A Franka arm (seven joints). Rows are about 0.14 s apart.
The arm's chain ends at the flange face. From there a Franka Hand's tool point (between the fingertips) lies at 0.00 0.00 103.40 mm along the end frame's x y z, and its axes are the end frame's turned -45 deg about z.
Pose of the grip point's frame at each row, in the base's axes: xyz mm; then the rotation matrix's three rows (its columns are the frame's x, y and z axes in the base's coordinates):
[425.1, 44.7, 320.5], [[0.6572, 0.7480, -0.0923], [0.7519, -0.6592, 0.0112], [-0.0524, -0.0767, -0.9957]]
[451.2, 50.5, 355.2], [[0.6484, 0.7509, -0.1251], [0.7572, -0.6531, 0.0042], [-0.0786, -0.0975, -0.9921]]
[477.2, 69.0, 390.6], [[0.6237, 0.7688, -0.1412], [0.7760, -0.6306, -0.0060], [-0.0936, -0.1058, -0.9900]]
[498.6, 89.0, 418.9], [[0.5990, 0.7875, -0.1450], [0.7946, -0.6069, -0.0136], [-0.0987, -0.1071, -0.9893]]
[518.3, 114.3, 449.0], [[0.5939, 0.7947, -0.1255], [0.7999, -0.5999, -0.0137], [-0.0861, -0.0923, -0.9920]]
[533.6, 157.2, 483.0], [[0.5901, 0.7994, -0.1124], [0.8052, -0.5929, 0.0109], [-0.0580, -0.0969, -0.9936]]
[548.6, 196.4, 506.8], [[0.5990, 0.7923, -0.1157], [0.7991, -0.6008, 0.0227], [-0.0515, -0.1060, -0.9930]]
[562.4, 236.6, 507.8], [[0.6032, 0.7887, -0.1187], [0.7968, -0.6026, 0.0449], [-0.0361, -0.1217, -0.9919]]
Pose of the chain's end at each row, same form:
[434.6, 43.5, 423.5], [[0.9936, 0.0642, -0.0923], [0.0655, -0.9978, 0.0112], [-0.0913, -0.0172, -0.9957]]
[464.1, 50.1, 457.8], [[0.9895, 0.0725, -0.1251], [0.0736, -0.9972, 0.0042], [-0.1245, -0.0134, -0.9921]]
[491.8, 69.6, 493.0], [[0.9846, 0.1026, -0.1412], [0.1028, -0.9946, -0.0060], [-0.1410, -0.0086, -0.9900]]
[513.6, 90.4, 521.2], [[0.9804, 0.1333, -0.1450], [0.1327, -0.9910, -0.0136], [-0.1455, -0.0059, -0.9893]]
[531.3, 115.7, 551.6], [[0.9819, 0.1420, -0.1255], [0.1414, -0.9898, -0.0137], [-0.1261, -0.0044, -0.9920]]
[545.2, 156.1, 585.7], [[0.9825, 0.1480, -0.1124], [0.1501, -0.9886, 0.0109], [-0.1095, -0.0275, -0.9936]]
[560.6, 194.1, 609.5], [[0.9838, 0.1367, -0.1157], [0.1402, -0.9899, 0.0227], [-0.1114, -0.0385, -0.9930]]
[574.7, 232.0, 610.4], [[0.9842, 0.1312, -0.1187], [0.1373, -0.9895, 0.0449], [-0.1116, -0.0605, -0.9919]]

